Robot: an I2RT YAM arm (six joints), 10 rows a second.
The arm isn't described. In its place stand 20 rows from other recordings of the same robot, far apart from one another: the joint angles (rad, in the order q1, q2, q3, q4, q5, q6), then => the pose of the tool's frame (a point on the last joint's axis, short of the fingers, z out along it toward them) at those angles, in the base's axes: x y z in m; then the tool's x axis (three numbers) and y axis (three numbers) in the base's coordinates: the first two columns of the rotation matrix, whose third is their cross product.
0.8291, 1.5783, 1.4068, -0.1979, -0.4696, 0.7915 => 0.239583 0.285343 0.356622 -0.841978 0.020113 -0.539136 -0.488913 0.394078 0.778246
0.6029, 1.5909, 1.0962, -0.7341, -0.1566, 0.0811 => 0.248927 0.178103 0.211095 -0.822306 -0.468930 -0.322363 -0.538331 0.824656 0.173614
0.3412, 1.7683, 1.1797, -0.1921, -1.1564, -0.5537 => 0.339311 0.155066 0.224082 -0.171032 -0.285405 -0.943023 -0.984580 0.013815 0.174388
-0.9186, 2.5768, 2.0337, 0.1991, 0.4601, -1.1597 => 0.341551 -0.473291 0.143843 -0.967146 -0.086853 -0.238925 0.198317 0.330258 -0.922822
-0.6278, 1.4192, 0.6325, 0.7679, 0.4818, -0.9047 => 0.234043 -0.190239 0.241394 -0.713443 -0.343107 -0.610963 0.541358 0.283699 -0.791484
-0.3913, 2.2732, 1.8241, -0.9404, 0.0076, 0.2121 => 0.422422 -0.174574 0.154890 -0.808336 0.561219 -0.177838 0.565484 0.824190 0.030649
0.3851, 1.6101, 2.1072, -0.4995, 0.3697, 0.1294 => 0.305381 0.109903 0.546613 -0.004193 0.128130 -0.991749 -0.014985 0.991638 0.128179
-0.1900, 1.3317, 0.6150, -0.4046, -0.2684, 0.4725 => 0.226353 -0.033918 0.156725 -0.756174 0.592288 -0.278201 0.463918 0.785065 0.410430
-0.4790, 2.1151, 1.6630, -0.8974, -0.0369, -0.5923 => 0.379862 -0.195798 0.179389 -0.971446 -0.124129 -0.202199 -0.107198 0.989909 -0.092676
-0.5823, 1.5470, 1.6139, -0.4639, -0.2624, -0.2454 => 0.300831 -0.187029 0.411765 -0.393751 -0.021656 -0.918962 0.242941 0.961724 -0.126757
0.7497, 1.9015, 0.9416, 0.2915, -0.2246, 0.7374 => 0.273241 0.265231 0.129557 -0.868416 0.087065 -0.488132 -0.281456 0.723927 0.629850
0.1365, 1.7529, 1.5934, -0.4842, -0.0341, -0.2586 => 0.402929 0.056569 0.327698 -0.533119 -0.331204 -0.778516 -0.309643 0.932728 -0.184770
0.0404, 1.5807, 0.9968, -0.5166, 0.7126, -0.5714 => 0.306529 -0.010904 0.202505 -0.892781 -0.445634 -0.065969 -0.258406 0.626539 -0.735306
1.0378, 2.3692, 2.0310, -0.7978, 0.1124, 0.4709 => 0.260641 0.433945 0.173848 -0.788081 -0.448597 -0.421532 -0.532232 0.840618 0.100450
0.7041, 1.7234, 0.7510, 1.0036, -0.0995, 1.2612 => 0.269881 0.233856 0.209217 -0.678356 0.667301 -0.307477 -0.241958 0.192256 0.951049
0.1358, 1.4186, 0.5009, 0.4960, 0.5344, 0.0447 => 0.271921 0.018855 0.173500 -0.389771 -0.014446 -0.920799 0.361698 0.917126 -0.167494
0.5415, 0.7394, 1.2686, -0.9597, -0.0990, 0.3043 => 0.088656 0.057430 0.421209 -0.517931 0.036415 -0.854647 -0.455616 0.833844 0.311639
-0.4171, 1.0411, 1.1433, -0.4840, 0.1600, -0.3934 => 0.203864 -0.096535 0.385339 -0.519750 -0.183621 -0.834352 0.363650 0.836183 -0.410555
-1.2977, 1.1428, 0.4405, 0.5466, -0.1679, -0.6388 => 0.071536 -0.233340 0.224308 -0.573092 -0.133456 -0.808551 0.701505 0.430142 -0.568216
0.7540, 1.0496, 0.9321, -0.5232, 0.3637, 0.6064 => 0.172604 0.144719 0.309192 -0.604191 0.163286 -0.779930 -0.106556 0.953432 0.282157
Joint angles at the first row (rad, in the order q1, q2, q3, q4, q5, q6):
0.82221 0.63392 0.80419 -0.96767 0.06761 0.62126
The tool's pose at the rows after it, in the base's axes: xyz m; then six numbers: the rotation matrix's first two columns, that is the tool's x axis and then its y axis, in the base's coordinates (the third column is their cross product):
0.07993 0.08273 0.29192 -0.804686 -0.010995 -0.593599 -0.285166 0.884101 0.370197
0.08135 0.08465 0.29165 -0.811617 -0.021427 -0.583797 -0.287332 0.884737 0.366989
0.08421 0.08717 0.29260 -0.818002 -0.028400 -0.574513 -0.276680 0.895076 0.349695
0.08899 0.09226 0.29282 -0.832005 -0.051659 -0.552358 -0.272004 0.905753 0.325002
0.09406 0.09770 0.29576 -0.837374 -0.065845 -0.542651 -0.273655 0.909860 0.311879
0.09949 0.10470 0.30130 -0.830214 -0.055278 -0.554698 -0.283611 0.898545 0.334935
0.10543 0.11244 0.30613 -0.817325 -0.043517 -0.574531 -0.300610 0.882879 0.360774
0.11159 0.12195 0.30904 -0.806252 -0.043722 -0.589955 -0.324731 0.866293 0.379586
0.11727 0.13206 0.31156 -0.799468 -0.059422 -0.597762 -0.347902 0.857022 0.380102
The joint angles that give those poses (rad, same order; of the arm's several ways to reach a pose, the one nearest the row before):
0.82230 0.63350 0.80340 -0.96797 0.06366 0.62279
0.82218 0.64860 0.80802 -0.97096 0.05578 0.61988
0.82223 0.67622 0.82264 -0.98200 0.06667 0.62031
0.82233 0.72345 0.84313 -0.99762 0.06808 0.61360
0.82219 0.76608 0.86892 -1.00025 0.06792 0.60649
0.82497 0.79598 0.88996 -0.96178 0.05709 0.61045
0.82817 0.82333 0.90416 -0.90717 0.04594 0.61052
0.83705 0.85783 0.91532 -0.85135 0.03401 0.60630
0.85083 0.90160 0.93596 -0.81843 0.03069 0.59698

